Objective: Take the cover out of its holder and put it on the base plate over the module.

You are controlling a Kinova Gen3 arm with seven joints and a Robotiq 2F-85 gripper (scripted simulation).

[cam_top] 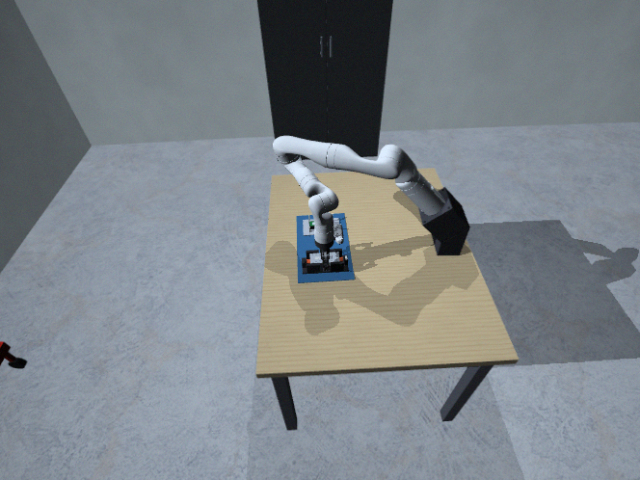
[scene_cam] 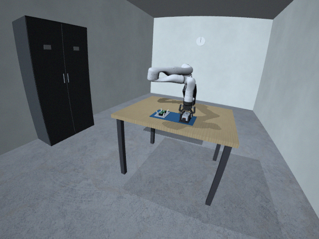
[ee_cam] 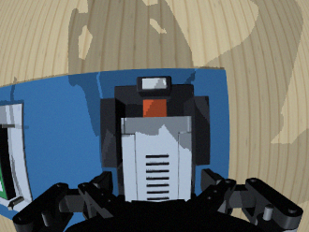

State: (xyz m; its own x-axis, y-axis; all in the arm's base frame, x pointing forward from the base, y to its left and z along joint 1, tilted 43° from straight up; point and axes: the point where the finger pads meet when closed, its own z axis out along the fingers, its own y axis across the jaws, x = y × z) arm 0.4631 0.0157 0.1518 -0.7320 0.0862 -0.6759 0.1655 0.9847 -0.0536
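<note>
My hand is right at the light grey cover.
</note>
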